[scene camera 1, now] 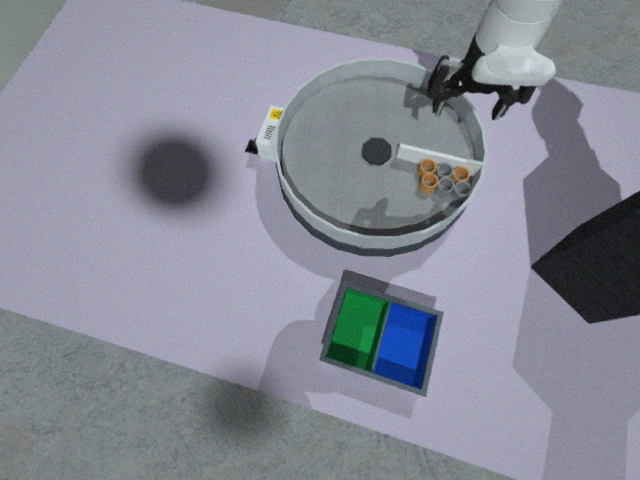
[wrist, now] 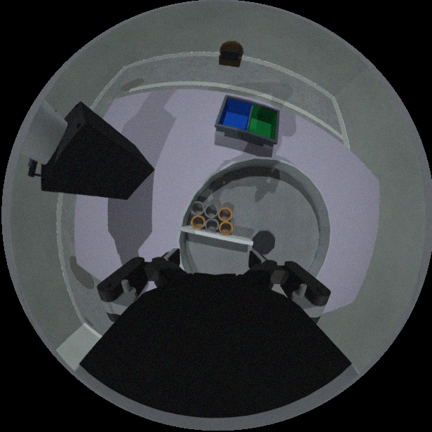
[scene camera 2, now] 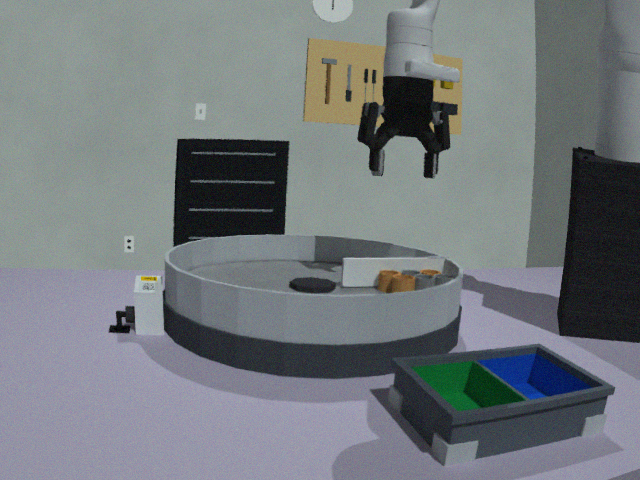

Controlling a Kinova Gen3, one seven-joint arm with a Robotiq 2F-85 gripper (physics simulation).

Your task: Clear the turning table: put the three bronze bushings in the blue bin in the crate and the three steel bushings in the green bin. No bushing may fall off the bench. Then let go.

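Places are measured from the arm's base along level axes (x ahead, y left, z up), in metres.
Where they show: gripper, fingertip midpoint: (scene camera 1: 465,114) (scene camera 2: 404,176); arm's base at its link origin: (scene camera 2: 619,157).
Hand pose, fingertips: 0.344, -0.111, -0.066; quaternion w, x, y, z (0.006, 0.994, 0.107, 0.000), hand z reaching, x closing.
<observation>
Things, the pixels of their top centre, and the offset from my fingertips, as dx, dy, dz. "spot": a spot on its surface instead.
- crate at its top centre: (scene camera 2: 505,374) (scene camera 1: 382,335) +0.017, +0.366, -0.164
- empty green bin at a spot on its surface: (scene camera 2: 444,379) spot: +0.053, +0.303, -0.190
- empty blue bin at a spot on its surface: (scene camera 1: 403,335) spot: -0.025, +0.347, -0.208
- dark hub at its top centre: (scene camera 2: 312,282) (scene camera 1: 377,150) +0.129, +0.007, -0.153
- white box at a spot on its surface: (scene camera 2: 148,310) spot: +0.361, +0.065, -0.180
Three bronze bushings (scene camera 1: 428,190) (scene camera 2: 403,283) (wrist: 226,234) and three steel bushings (scene camera 1: 445,192) (scene camera 2: 424,282) (wrist: 212,230) stand upright in two close rows on the turning table (scene camera 1: 330,155) (scene camera 2: 310,315) (wrist: 290,210), beside its white bar (scene camera 1: 412,151) (scene camera 2: 356,272) (wrist: 217,235). The row by the bar is bronze, steel, bronze; the other is bronze, steel, steel. The crate (scene camera 1: 372,376) (scene camera 2: 516,428) (wrist: 242,135) has an empty green bin (scene camera 1: 359,322) (scene camera 2: 444,379) (wrist: 262,120) and an empty blue bin (scene camera 1: 403,335) (wrist: 236,114). My gripper (scene camera 1: 468,111) (scene camera 2: 403,169) (wrist: 214,257) is open and empty, high above the table's rear rim, behind the bar.
A raised rim surrounds the turning table, with a dark hub (scene camera 1: 376,150) (scene camera 2: 312,284) (wrist: 263,242) at its centre. A white box (scene camera 1: 267,135) (scene camera 2: 148,310) with a black fitting adjoins its left side. A large black block (scene camera 1: 599,263) (scene camera 2: 602,248) (wrist: 95,160) stands at the right in the scene views.
</observation>
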